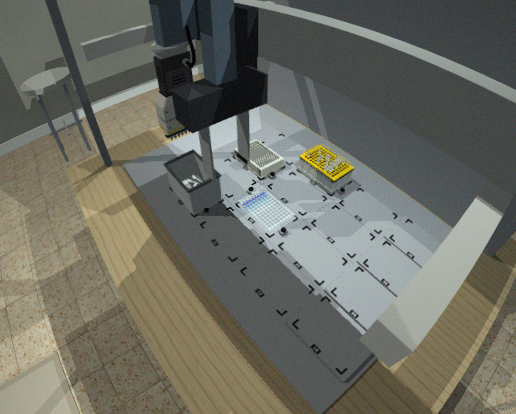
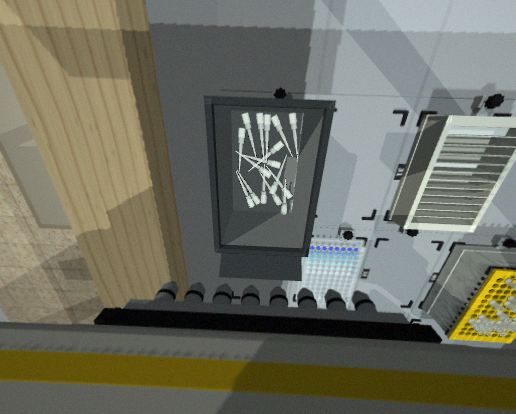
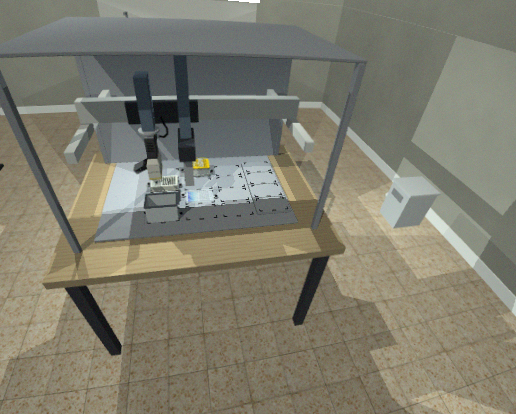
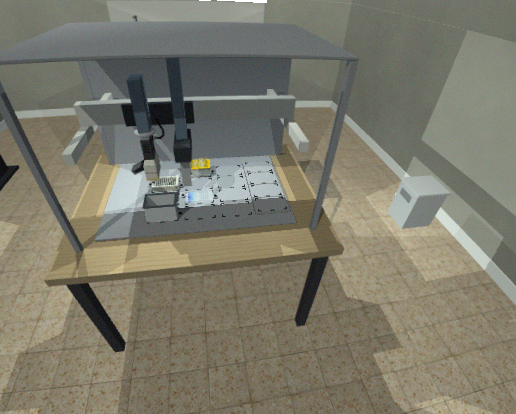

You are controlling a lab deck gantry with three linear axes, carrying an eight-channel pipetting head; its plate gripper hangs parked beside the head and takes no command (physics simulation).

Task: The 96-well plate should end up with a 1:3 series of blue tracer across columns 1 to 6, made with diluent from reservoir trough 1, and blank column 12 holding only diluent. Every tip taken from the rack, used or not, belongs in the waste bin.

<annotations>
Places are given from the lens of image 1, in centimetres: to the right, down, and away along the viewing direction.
back panel (image 1: 445, 186): 49, -5, 70
</annotations>
